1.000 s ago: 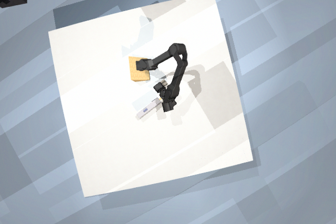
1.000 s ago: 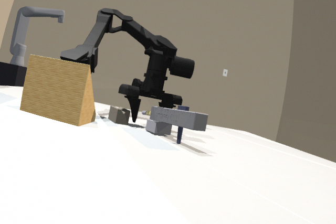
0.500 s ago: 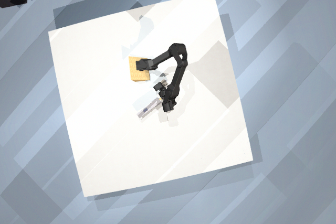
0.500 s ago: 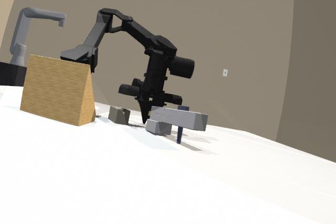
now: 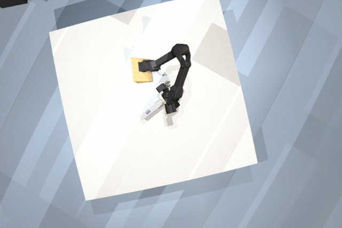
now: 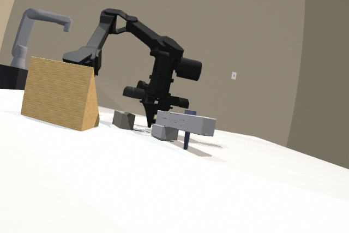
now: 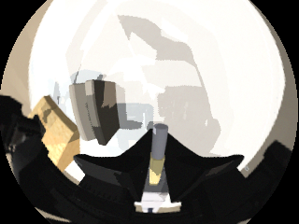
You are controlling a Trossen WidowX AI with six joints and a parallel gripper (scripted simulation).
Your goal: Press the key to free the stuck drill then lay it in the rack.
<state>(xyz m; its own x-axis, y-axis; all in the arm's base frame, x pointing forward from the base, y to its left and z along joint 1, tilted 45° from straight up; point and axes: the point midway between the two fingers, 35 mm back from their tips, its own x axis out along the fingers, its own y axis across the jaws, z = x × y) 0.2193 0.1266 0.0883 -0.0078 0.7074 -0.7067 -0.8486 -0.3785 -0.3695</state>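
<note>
Right now my gripper tip is 40 mm below the drill, 30 mm to the left of it and 20 mm short of it. Also, from my gripper tip: key: 150 mm to the right, 90 mm ahead, 40 mm above; rack block: 80 mm behind, 20 mm to the right, 10 mm above; grey housing: 120 mm to the right, 70 mm ahead, 30 mm above.
</note>
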